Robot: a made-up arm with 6 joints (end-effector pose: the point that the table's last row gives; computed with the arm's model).
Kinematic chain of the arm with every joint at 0, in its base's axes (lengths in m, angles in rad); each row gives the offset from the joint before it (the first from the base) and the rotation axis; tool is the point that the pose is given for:
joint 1: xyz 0 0 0.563 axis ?
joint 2: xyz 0 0 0 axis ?
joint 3: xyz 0 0 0.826 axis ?
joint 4: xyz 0 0 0 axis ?
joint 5: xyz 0.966 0 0 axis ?
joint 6: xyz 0 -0.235 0 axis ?
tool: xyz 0 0 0
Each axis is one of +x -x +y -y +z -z.
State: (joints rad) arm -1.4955 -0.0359 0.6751 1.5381 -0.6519 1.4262
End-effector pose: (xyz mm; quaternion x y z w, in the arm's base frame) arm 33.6 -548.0 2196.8 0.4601 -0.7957 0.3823 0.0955
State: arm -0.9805 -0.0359 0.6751 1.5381 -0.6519 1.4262
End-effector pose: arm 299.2 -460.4 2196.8 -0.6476 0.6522 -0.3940 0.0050
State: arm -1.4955 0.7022 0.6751 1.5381 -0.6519 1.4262
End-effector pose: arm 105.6 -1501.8 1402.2 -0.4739 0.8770 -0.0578 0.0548
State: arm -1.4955 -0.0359 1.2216 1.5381 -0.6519 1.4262
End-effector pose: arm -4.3 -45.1 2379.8 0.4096 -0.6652 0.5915 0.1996
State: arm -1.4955 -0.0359 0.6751 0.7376 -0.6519 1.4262
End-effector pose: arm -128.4 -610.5 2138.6 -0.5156 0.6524 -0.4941 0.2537
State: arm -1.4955 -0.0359 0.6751 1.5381 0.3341 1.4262
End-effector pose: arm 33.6 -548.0 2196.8 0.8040 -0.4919 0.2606 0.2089
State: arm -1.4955 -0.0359 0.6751 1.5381 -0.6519 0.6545
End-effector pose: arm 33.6 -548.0 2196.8 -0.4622 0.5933 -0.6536 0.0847
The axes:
joint 1: +z
joint 2: +y
joint 3: -y
joint 4: -x
joint 5: -y
joint 6: -x

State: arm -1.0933 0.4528 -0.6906 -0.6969 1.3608 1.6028
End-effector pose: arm 126.9 -637.5 364.1 -0.4256 0.4486 -0.6331 0.4656
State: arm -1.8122 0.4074 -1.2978 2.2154 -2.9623 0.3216
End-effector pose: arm 45.3 -406.6 338.9 0.0930 -0.7719 -0.0427 0.6275
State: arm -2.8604 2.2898 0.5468 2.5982 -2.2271 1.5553
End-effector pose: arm -497.3 -353.0 -953.6 -0.2510 -0.6320 -0.7270 0.0950
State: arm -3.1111 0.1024 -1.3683 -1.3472 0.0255 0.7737
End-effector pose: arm 45.4 53.5 400.6 -0.6418 0.1925 0.7184 0.1870
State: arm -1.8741 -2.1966 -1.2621 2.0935 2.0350 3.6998
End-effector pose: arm 189.4 212.4 977.1 0.1441 0.3069 -0.2236 0.9138
